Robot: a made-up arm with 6 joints.
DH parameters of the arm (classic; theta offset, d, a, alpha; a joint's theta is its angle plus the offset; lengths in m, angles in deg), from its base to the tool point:
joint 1: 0 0.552 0 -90
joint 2: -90 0 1.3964 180
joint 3: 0 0 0 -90
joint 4: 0 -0.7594 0 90
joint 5: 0 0.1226 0 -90
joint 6: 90 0 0 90
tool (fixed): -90 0 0 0
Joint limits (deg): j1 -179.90..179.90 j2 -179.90..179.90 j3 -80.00..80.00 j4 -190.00..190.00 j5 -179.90..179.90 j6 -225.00..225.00
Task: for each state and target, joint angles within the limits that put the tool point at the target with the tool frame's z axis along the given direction. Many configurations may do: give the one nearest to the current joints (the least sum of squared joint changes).
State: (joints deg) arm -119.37 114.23 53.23 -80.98 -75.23 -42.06
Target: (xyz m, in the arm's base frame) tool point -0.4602 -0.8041 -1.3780 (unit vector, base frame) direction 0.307 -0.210 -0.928
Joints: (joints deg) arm -124.43 148.33 80.00 -127.73 -95.58 -29.93
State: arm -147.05 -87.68 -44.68 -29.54 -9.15 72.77
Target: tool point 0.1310 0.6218 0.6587 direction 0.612 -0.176 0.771
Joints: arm -110.46 -85.32 -80.00 -39.53 -6.75 78.88
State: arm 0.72 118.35 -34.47 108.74 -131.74 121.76
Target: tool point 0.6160 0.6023 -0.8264 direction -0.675 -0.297 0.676
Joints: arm 42.65 119.81 -6.29 102.04 -162.71 117.05
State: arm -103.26 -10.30 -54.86 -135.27 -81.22 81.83
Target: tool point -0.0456 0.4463 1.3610 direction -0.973 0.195 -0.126
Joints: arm -68.39 -58.26 -51.69 -174.13 -105.07 124.74
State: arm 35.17 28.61 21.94 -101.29 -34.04 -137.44
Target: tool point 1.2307 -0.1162 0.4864 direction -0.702 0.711 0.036
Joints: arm -5.78 59.77 -18.87 -93.85 -17.72 -127.91
